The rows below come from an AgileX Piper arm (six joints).
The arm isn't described. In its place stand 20 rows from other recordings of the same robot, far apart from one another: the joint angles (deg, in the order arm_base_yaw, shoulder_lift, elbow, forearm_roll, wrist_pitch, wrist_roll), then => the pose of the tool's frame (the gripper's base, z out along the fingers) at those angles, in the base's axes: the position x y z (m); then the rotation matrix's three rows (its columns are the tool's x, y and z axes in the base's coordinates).
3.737, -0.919, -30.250, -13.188, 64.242, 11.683 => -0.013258, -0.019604, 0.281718; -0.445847, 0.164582, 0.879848; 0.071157, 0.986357, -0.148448; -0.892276, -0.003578, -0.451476
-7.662, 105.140, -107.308, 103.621, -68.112, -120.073 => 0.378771, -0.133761, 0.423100; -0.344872, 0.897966, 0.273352; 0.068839, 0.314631, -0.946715; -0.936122, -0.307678, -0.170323
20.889, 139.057, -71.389, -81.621, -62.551, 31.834 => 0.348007, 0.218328, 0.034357; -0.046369, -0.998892, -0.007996; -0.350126, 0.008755, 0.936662; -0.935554, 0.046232, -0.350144
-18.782, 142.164, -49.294, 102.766, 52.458, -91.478 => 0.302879, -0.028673, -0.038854; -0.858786, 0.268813, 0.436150; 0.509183, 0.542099, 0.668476; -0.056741, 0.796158, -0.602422
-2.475, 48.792, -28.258, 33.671, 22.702, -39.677 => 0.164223, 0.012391, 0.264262; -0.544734, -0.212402, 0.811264; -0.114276, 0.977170, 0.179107; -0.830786, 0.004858, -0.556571
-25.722, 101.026, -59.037, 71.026, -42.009, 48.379 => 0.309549, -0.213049, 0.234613; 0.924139, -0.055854, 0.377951; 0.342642, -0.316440, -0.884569; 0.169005, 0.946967, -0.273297
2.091, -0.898, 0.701, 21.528, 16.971, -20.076 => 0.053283, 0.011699, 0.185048; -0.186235, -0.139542, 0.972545; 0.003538, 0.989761, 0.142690; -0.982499, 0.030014, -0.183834
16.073, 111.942, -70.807, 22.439, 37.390, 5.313 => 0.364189, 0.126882, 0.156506; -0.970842, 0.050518, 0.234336; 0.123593, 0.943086, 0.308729; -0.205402, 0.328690, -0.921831
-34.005, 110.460, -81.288, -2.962, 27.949, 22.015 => 0.354029, -0.241499, 0.219675; -0.427160, 0.756236, 0.495623; 0.688702, 0.627296, -0.363579; -0.585854, 0.186030, -0.788776
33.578, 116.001, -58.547, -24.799, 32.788, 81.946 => 0.294597, 0.170758, 0.086548; -0.853289, 0.469112, 0.227666; 0.453106, 0.883139, -0.121496; -0.258056, -0.000514, -0.966130
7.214, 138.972, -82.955, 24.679, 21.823, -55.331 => 0.437181, 0.069574, 0.013140; -0.700701, -0.647621, 0.299341; -0.619740, 0.760364, 0.194343; -0.353468, -0.049337, -0.934144
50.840, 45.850, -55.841, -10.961, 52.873, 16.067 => 0.098485, 0.099080, 0.384005; -0.490945, -0.618472, 0.613567; -0.347184, 0.784839, 0.513314; -0.799022, 0.038989, -0.600036
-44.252, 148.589, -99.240, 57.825, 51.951, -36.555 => 0.378431, -0.283995, 0.011156; -0.637324, 0.517668, 0.570822; 0.763162, 0.526652, 0.374461; -0.106777, 0.674283, -0.730713
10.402, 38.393, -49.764, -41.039, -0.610, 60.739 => 0.121984, 0.023039, 0.446749; 0.204980, -0.272165, 0.940164; 0.380375, 0.907207, 0.179693; -0.901830, 0.320781, 0.289484
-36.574, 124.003, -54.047, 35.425, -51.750, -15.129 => 0.290608, -0.267200, 0.091246; -0.127041, 0.905527, 0.404823; 0.260786, 0.424264, -0.867174; -0.957001, -0.004595, -0.290048
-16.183, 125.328, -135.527, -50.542, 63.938, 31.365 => 0.446489, -0.195293, 0.378353; -0.538261, 0.763156, 0.357586; 0.199037, 0.527402, -0.825973; -0.818938, -0.373417, -0.435776
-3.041, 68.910, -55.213, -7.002, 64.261, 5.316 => 0.211529, -0.021244, 0.297779; -0.949793, 0.122765, 0.287789; 0.089759, 0.988056, -0.125253; -0.299729, -0.093132, -0.949468
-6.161, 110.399, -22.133, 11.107, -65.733, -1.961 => 0.267794, -0.044982, 0.100185; -0.293423, 0.285648, 0.912309; 0.077488, 0.958282, -0.275120; -0.952837, -0.010034, -0.303316
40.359, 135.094, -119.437, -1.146, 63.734, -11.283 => 0.383771, 0.324000, 0.182598; -0.586867, -0.780167, 0.216626; -0.766844, 0.621427, 0.160559; -0.259881, -0.071891, -0.962961
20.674, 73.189, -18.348, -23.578, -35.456, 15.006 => 0.197041, 0.096921, 0.201576; -0.224328, -0.570995, 0.789710; -0.167385, 0.820896, 0.545996; -0.960031, -0.009703, -0.279726
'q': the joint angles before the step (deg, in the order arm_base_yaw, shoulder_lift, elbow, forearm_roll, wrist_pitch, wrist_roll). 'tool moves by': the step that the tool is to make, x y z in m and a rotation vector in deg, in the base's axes. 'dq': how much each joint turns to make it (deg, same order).
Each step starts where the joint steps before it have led.
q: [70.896, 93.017, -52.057, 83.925, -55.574, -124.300]
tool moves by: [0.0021, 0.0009, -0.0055, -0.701, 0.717, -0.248]
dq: [-0.355, 0.879, 0.013, 0.275, 0.349, 0.036]
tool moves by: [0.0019, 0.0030, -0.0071, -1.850, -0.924, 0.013]
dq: [-0.034, 1.645, 0.010, -1.288, -0.892, 0.145]
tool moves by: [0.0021, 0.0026, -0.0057, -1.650, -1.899, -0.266]
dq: [0.009, 1.659, 0.007, -1.960, -1.784, 0.594]
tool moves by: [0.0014, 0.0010, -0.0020, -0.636, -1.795, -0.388]
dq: [0.000, 0.903, 0.035, -1.593, -1.673, 0.773]
